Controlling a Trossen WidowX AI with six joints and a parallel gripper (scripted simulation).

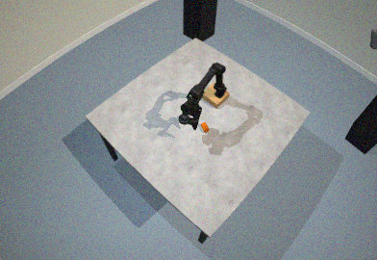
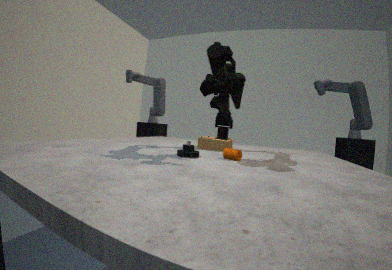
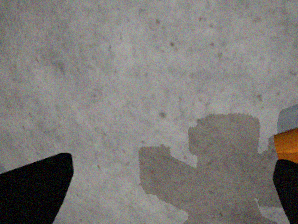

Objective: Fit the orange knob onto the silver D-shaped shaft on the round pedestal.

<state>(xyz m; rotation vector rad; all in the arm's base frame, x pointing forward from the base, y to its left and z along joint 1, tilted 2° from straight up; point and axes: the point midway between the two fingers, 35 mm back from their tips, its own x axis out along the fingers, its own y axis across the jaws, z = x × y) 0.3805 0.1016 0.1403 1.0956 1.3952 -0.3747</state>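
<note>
Right now my gripper tip is 10 cm past the orange knob, 1 cm to the right of it and 14 cm above it. Also, from my gripper tip: round black pedestal: 6 cm behind, 17 cm to the right, 13 cm below.
</note>
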